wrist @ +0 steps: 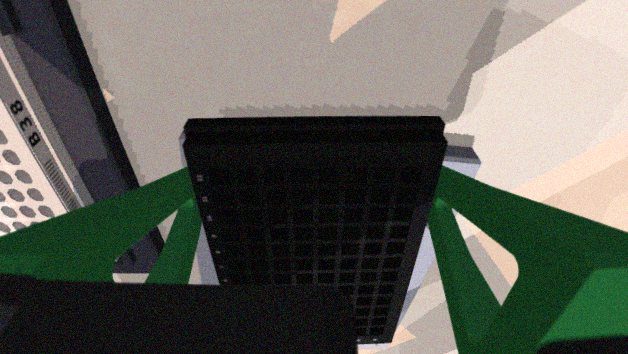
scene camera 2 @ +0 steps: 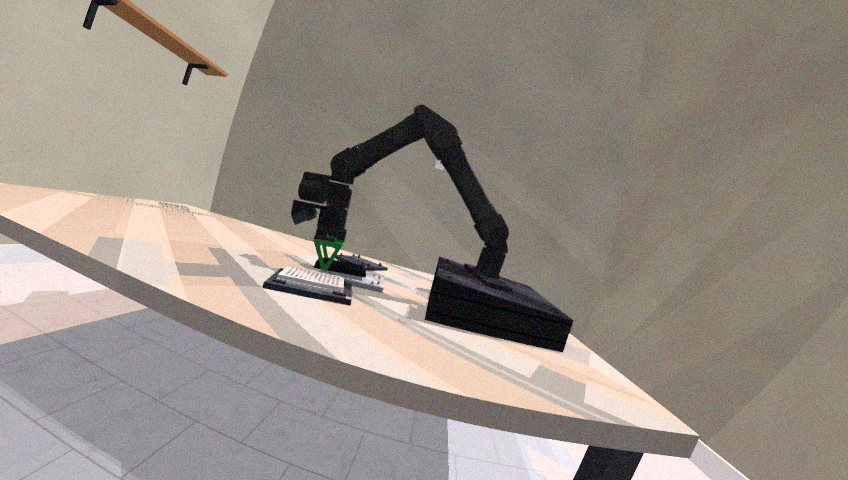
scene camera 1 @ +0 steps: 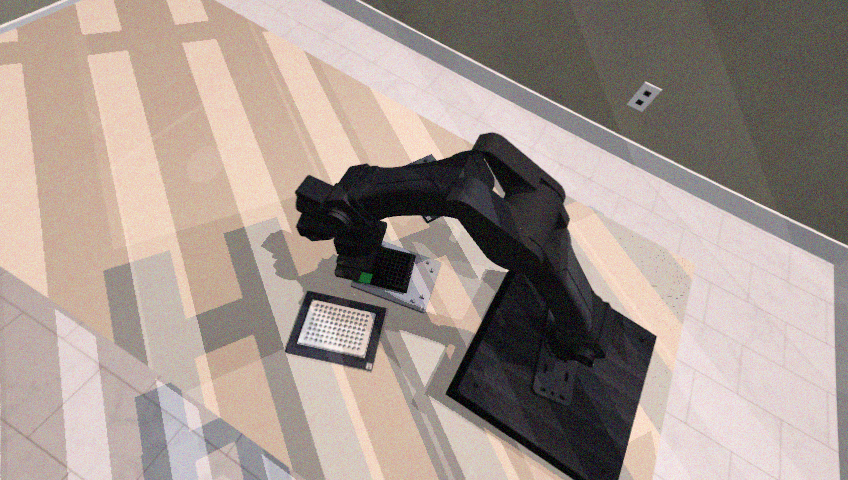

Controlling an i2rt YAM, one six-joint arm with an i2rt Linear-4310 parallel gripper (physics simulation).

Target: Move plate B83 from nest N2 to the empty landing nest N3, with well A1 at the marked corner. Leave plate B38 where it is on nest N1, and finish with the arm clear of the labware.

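The black plate (scene camera 1: 397, 270) (scene camera 2: 352, 265) (wrist: 320, 210) is held level by its sides in my gripper (scene camera 2: 326, 264) (wrist: 314, 177), whose green fingers grip near one end. It is low over the light grey nest (scene camera 1: 425, 282) (scene camera 2: 374, 280) (wrist: 460, 169), whose right-hand part with small pins is uncovered in scene camera 1. I cannot tell whether plate and nest touch. Row-end numbers on the plate are too dark to read. The white plate B38 (scene camera 1: 336, 327) (scene camera 2: 312, 278) (wrist: 15, 200) lies flat in a dark nest (scene camera 1: 376, 339) (wrist: 55, 85).
Another dark nest (scene camera 1: 428, 218) (scene camera 2: 371, 264) is behind the light grey one, mostly hidden by the arm in scene camera 1. The arm's black base block (scene camera 1: 499, 368) (scene camera 2: 493, 309) stands to the right. A wall shelf (scene camera 2: 166, 38) is at the upper left in scene camera 2.
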